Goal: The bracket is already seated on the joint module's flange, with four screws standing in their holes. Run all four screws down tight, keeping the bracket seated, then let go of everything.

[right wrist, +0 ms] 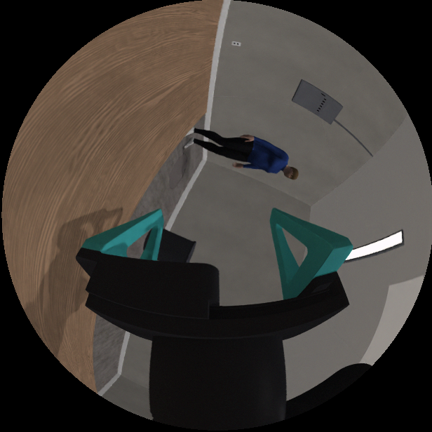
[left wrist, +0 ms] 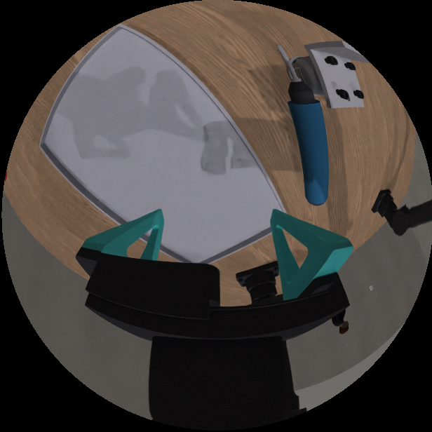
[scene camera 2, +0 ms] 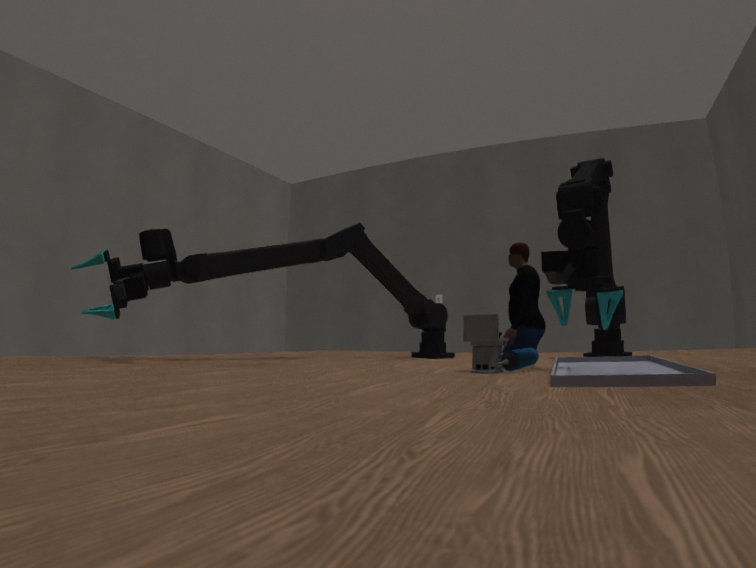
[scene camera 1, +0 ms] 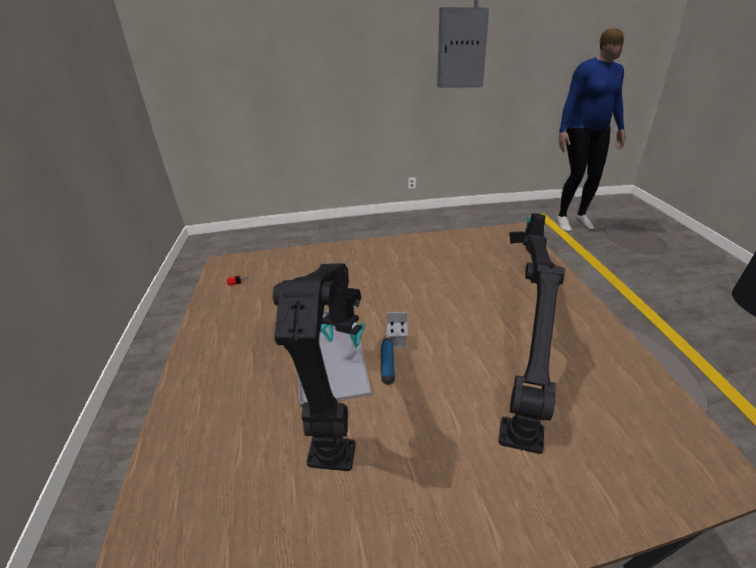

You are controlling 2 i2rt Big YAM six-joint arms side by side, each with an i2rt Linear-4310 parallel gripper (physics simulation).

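Places are measured from the left arm's base along level axes (x ahead, y left, z up), in centimetres.
Where they show: left gripper, fingertip midpoint: (scene camera 2: 584, 327) (scene camera 1: 344, 344); right gripper, fingertip midpoint: (scene camera 2: 76, 290); left arm's base at its link origin: (scene camera 1: 331, 454); right arm's base at its link origin: (scene camera 2: 432, 357) (scene camera 1: 521, 436).
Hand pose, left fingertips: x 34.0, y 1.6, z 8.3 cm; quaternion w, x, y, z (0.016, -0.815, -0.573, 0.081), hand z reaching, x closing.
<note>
Each offset is from my left fingertips to the top centre of the thing. "pt": to the spot under its first point.
The grey bracket (scene camera 1: 396, 317) (scene camera 2: 480, 327) (left wrist: 345, 76) sits on the joint module {dy -16.6, dx +10.2, dz -1.9 cm} (scene camera 2: 486, 357) (left wrist: 310, 77), its tall plate upright. Four dark screws, one of them (left wrist: 342, 94) at the near side, stand in its flat plate; their exact depth is unclear. The blue screwdriver {pt dy -14.5, dx -2.7, dz -4.2 cm} (scene camera 1: 388, 361) (scene camera 2: 521, 358) (left wrist: 312, 150) lies on the table, its shaft beside the module's base. My left gripper (scene camera 1: 344, 343) (scene camera 2: 584, 326) (left wrist: 216, 214) is open and empty above the tray, apart from the screwdriver. My right gripper (scene camera 2: 77, 290) (right wrist: 216, 214) is open and empty, far from the bracket.
The shallow grey tray {dy +6.4, dx +3.7, dz -6.7 cm} (scene camera 1: 348, 375) (scene camera 2: 632, 379) (left wrist: 160, 185) lies beside the screwdriver. A small red-handled tool {dy +56.7, dx +42.4, dz -4.8 cm} (scene camera 1: 233, 280) lies near the table's far left corner. A person in blue (scene camera 1: 592, 97) (right wrist: 270, 155) stands beyond the table; one in black (scene camera 2: 525, 299) shows in scene camera 2.
</note>
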